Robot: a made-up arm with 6 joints. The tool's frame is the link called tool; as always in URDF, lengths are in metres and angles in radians. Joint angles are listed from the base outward.
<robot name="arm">
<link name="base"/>
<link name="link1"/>
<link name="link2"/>
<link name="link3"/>
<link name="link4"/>
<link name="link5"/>
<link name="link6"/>
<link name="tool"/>
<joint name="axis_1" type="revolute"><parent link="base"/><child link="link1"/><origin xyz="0 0 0.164"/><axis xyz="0 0 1"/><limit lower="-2.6" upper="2.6"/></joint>
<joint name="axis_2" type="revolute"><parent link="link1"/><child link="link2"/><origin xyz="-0.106 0.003 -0.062"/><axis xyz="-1 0 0"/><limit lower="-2.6" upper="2.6"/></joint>
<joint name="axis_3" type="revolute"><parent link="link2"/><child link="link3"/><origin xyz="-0.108 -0.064 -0.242"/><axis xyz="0 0 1"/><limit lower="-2.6" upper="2.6"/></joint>
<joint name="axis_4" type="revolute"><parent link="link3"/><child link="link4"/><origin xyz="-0.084 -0.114 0.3"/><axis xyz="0 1 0"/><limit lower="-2.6" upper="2.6"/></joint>
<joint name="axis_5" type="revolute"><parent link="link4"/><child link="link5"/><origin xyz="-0.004 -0.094 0.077"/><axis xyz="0 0 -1"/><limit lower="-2.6" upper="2.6"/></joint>
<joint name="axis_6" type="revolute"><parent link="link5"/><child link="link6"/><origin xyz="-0.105 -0.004 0.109"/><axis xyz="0 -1 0"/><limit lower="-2.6" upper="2.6"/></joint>
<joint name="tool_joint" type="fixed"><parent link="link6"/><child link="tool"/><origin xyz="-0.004 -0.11 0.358"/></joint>
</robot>
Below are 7 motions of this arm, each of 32 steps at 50 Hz.
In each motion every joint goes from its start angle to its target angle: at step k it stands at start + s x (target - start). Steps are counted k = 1, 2, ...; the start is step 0. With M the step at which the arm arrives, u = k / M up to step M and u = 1 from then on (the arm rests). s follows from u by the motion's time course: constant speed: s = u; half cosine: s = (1 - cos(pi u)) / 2; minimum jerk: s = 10 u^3 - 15 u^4 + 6 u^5.
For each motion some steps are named. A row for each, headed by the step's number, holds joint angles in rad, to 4 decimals.
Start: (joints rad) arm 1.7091 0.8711 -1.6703 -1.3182 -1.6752 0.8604
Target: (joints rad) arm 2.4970 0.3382 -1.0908 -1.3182 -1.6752 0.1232
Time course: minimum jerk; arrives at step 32
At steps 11, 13, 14, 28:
11: 1.8868 0.7509 -1.5396 -1.3182 -1.6752 0.6941
13: 1.9678 0.6962 -1.4801 -1.3182 -1.6752 0.6184
14: 2.0117 0.6665 -1.4478 -1.3182 -1.6752 0.5773
28: 2.4844 0.3468 -1.1001 -1.3182 -1.6752 0.1350

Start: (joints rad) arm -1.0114 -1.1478 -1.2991 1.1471 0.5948 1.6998
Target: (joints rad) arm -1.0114 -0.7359 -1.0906 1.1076 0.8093 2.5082
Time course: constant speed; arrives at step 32
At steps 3, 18, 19, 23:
3: -1.0114 -1.1092 -1.2796 1.1434 0.6149 1.7756
18: -1.0114 -0.9161 -1.1818 1.1249 0.7155 2.1545
19: -1.0114 -0.9032 -1.1753 1.1236 0.7222 2.1798
23: -1.0114 -0.8517 -1.1492 1.1187 0.7490 2.2808

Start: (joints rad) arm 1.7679 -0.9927 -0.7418 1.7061 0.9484 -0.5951
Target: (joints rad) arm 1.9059 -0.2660 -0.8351 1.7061 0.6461 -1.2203
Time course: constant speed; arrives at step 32
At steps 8, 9, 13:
8: 1.8024 -0.8110 -0.7651 1.7061 0.8728 -0.7514
9: 1.8067 -0.7883 -0.7680 1.7061 0.8634 -0.7709
13: 1.8240 -0.6975 -0.7797 1.7061 0.8256 -0.8491

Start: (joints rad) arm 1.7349 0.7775 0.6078 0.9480 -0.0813 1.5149
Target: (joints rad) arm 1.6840 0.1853 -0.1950 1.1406 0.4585 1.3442
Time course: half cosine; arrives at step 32
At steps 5, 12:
5: 1.7319 0.7425 0.5604 0.9594 -0.0494 1.5048
12: 1.7192 0.5947 0.3600 1.0074 0.0853 1.4622

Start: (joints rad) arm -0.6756 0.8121 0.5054 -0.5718 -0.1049 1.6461
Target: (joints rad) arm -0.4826 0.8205 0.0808 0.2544 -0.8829 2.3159
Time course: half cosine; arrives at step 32
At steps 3, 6, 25, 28, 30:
3: -0.6714 0.8123 0.4963 -0.5540 -0.1217 1.6605
6: -0.6593 0.8128 0.4696 -0.5022 -0.1705 1.7025
25: -0.5045 0.8195 0.1290 0.1606 -0.7946 2.2399
28: -0.4899 0.8202 0.0970 0.2230 -0.8533 2.2904
30: -0.4845 0.8204 0.0849 0.2465 -0.8754 2.3095

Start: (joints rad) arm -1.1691 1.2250 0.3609 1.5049 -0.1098 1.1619
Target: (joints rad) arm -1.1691 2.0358 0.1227 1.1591 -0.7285 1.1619
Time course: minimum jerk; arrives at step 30
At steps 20, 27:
20: -1.1691 1.8656 0.1727 1.2317 -0.5986 1.1619
27: -1.1691 2.0289 0.1247 1.1621 -0.7232 1.1619

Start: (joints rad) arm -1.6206 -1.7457 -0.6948 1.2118 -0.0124 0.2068
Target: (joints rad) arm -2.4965 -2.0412 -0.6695 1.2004 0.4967 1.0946
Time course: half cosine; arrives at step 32
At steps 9, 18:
9: -1.7807 -1.7997 -0.6902 1.2097 0.0807 0.3691
18: -2.1440 -1.9223 -0.6797 1.2050 0.2918 0.7373

